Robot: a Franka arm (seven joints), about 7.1 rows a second.
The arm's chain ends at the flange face. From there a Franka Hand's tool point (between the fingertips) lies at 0.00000 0.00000 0.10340 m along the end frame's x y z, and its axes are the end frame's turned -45 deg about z.
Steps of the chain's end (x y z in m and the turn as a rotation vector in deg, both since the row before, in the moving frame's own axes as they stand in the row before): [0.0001, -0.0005, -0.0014, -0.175, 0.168, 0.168]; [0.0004, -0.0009, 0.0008, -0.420, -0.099, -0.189]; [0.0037, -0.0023, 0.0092, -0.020, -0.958, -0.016]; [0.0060, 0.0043, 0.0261, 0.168, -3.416, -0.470]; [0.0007, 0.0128, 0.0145, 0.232, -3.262, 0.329]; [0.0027, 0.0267, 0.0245, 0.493, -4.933, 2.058]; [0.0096, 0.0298, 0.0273, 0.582, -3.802, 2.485]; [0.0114, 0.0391, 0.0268, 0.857, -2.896, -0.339]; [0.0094, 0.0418, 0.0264, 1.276, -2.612, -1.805]
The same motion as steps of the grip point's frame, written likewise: [0.0004, 0.0002, -0.0014, -0.243, -0.005, 0.168]; [0.0003, 0.0001, 0.0008, -0.227, -0.367, -0.189]; [0.0030, -0.0002, 0.0092, 0.663, -0.692, -0.016]; [-0.0030, 0.0027, 0.0259, 2.534, -2.297, -0.470]; [-0.0124, 0.0051, 0.0143, 2.471, -2.143, 0.329]; [-0.0225, 0.0138, 0.0241, 3.837, -3.140, 2.058]; [-0.0183, 0.0222, 0.0271, 3.100, -2.277, 2.485]; [-0.0222, 0.0309, 0.0267, 2.654, -1.442, -0.339]; [-0.0247, 0.0313, 0.0263, 2.749, -0.945, -1.805]
